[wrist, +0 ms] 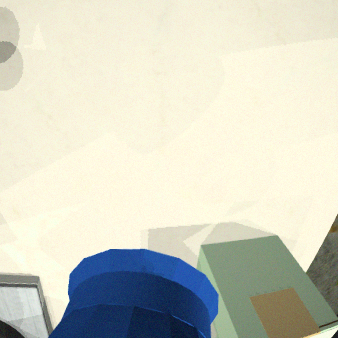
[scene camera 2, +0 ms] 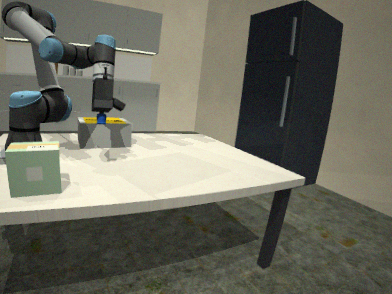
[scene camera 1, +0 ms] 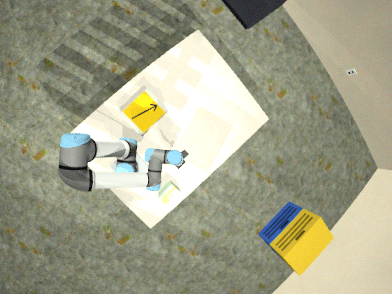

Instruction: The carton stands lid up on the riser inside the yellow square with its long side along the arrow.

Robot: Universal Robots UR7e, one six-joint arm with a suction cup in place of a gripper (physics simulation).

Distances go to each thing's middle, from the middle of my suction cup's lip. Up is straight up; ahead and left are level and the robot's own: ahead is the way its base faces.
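The riser (scene camera 2: 117, 132) is 38 cm to the left of my suction cup, 10 cm ahead of it and 12 cm below it. As for the carton (scene camera 2: 37, 164), my suction cup is 11 cm above it, 12 cm to the left of it and 22 cm past it.
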